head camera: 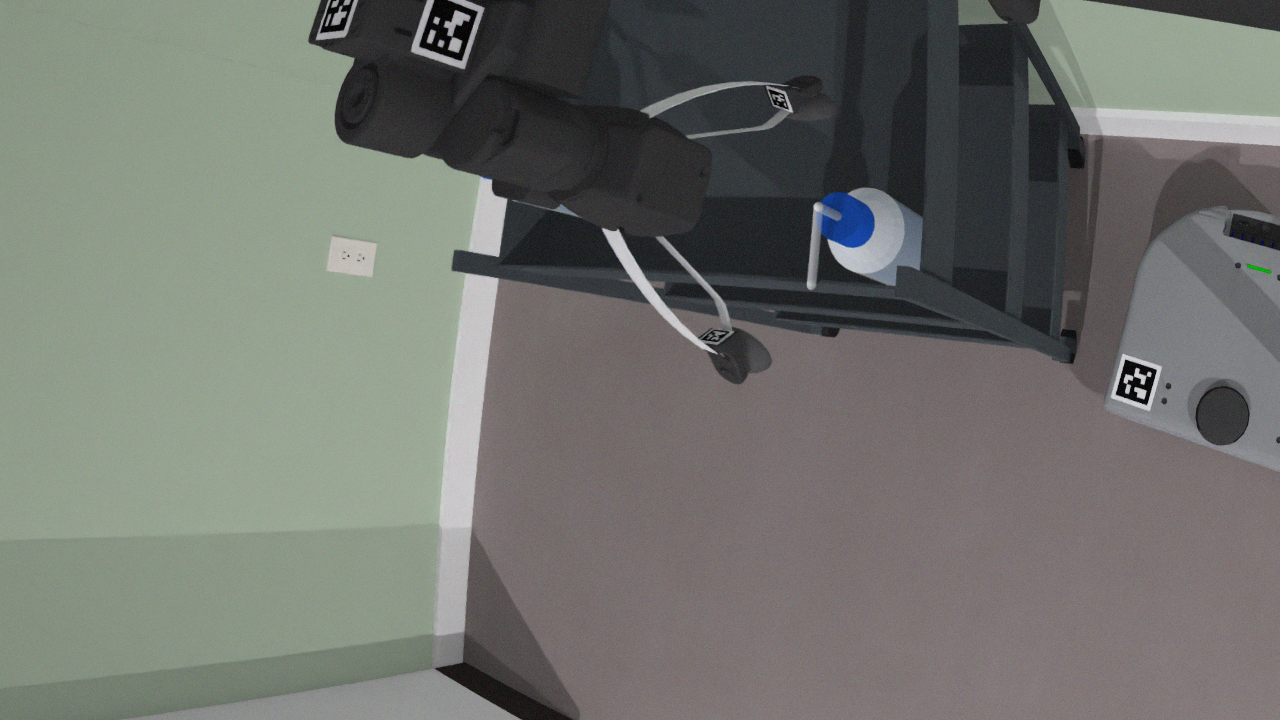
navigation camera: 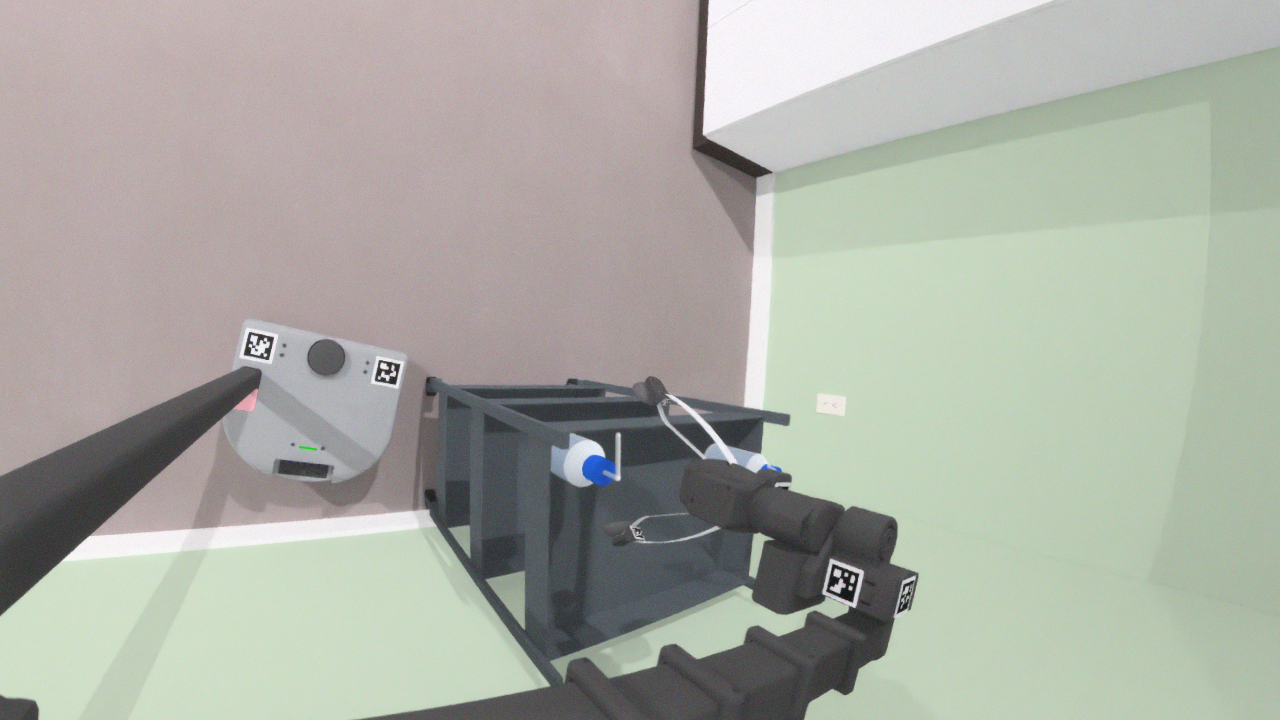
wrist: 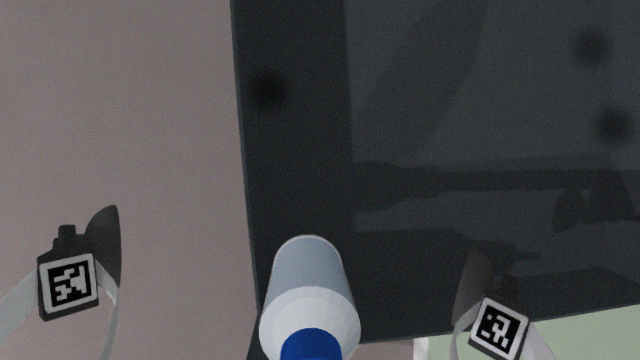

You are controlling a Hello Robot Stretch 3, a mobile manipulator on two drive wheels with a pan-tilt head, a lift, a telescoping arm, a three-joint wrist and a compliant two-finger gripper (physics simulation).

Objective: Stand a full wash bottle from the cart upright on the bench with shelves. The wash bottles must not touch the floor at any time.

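Observation:
A wash bottle with a blue cap stands upright at the robot-base end of the dark cart. Its frosted pale body shows no clear liquid level. A second wash bottle is at the wall end, largely hidden by the wrist in the head view. My gripper is open and holds nothing. One finger is over the floor side, the other over the cart, and the first bottle appears between them in the wrist view, not touched.
The grey robot base stands beside the cart's end. Green walls meet the floor near the cart. A white furniture unit stands across the floor; its shelves do not show. The dark arm crosses beside the cart.

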